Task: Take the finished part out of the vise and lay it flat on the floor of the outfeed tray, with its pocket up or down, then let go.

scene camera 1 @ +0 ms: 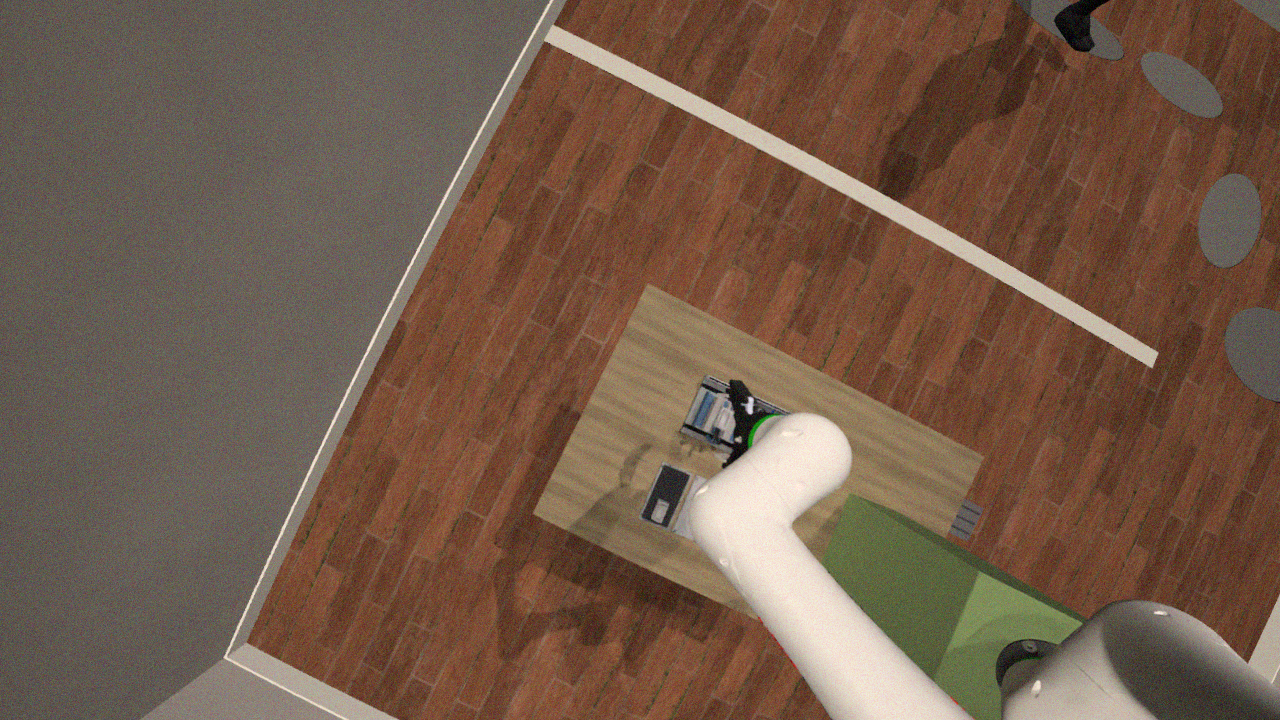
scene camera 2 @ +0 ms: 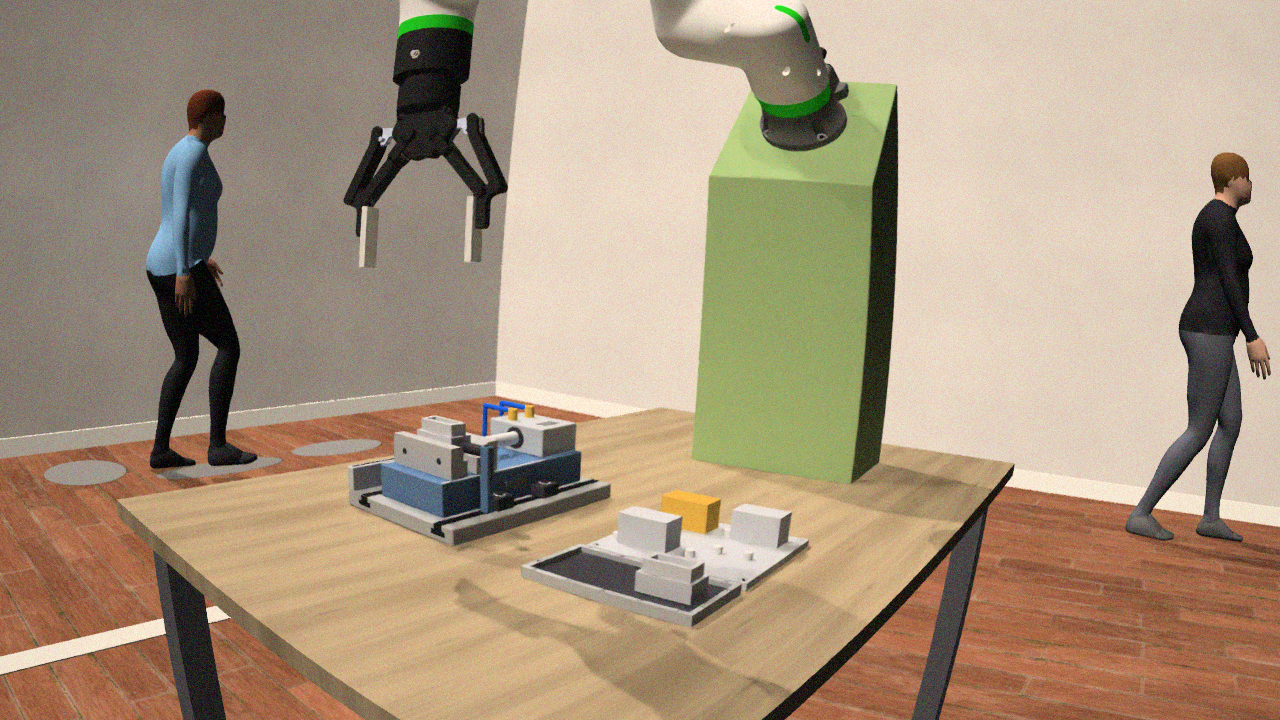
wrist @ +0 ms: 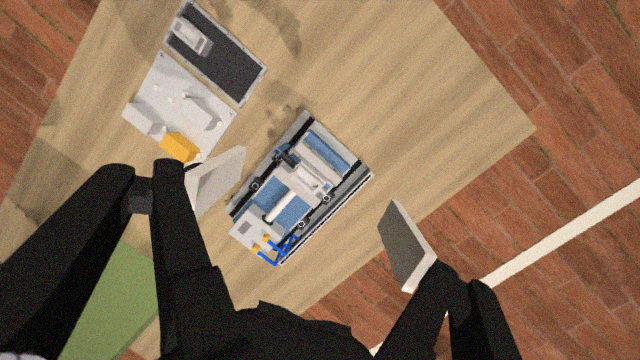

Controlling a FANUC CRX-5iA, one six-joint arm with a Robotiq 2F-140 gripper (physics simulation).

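Seen in the pictures: gripper, fingertip midpoint: point(scene camera 1: 722, 424) point(scene camera 2: 417, 264) point(wrist: 316, 189); arm's base, origin of the base link: point(scene camera 2: 804, 123).
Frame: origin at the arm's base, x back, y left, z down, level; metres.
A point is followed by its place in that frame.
The finished part point(scene camera 2: 443, 427) {y -0.141, x -0.612, z 0.445 m} point(wrist: 311, 178) {y -0.157, x -0.609, z 0.440 m} is a small light grey block, clamped between the jaws of the blue and grey vise point(scene camera 1: 704, 410) {y -0.150, x -0.651, z 0.495 m} point(scene camera 2: 416, 488) {y -0.138, x -0.660, z 0.510 m} point(wrist: 272, 195) {y -0.131, x -0.509, z 0.495 m}. The outfeed tray point(scene camera 1: 671, 483) {y 0.097, x -0.628, z 0.549 m} point(scene camera 2: 608, 597) {y 0.150, x -0.677, z 0.547 m} point(wrist: 225, 70) {y 0.109, x -0.620, z 0.549 m} has a dark floor and a low grey rim. A similar stepped grey part point(scene camera 2: 671, 579) {y 0.193, x -0.640, z 0.528 m} point(wrist: 190, 36) {y 0.183, x -0.624, z 0.528 m} sits at one end of it. My gripper point(scene camera 1: 732, 425) {y -0.147, x -0.657, z 0.260 m} point(scene camera 2: 420, 257) {y -0.147, x -0.657, z 0.260 m} point(wrist: 316, 189) {y -0.147, x -0.657, z 0.260 m} is open and empty, high above the vise, fingers pointing down. In scene camera 1, the gripper and arm partly cover the vise.
A light plate point(scene camera 2: 765, 555) {y 0.205, x -0.471, z 0.547 m} point(wrist: 165, 75) {y 0.196, x -0.525, z 0.547 m} with pins, grey blocks and an orange block point(scene camera 2: 691, 511) {y 0.094, x -0.448, z 0.523 m} point(wrist: 180, 146) {y 0.076, x -0.446, z 0.511 m} adjoins the tray. Blue hoses with orange fittings point(scene camera 2: 512, 414) {y -0.174, x -0.458, z 0.451 m} point(wrist: 266, 238) {y -0.178, x -0.458, z 0.445 m} rise at the vise's end. A green pedestal point(scene camera 1: 895, 555) {y -0.043, x -0.096, z 0.308 m} point(scene camera 2: 783, 331) {y 0.019, x -0.091, z 0.339 m} stands behind. Two people stand beyond the table.
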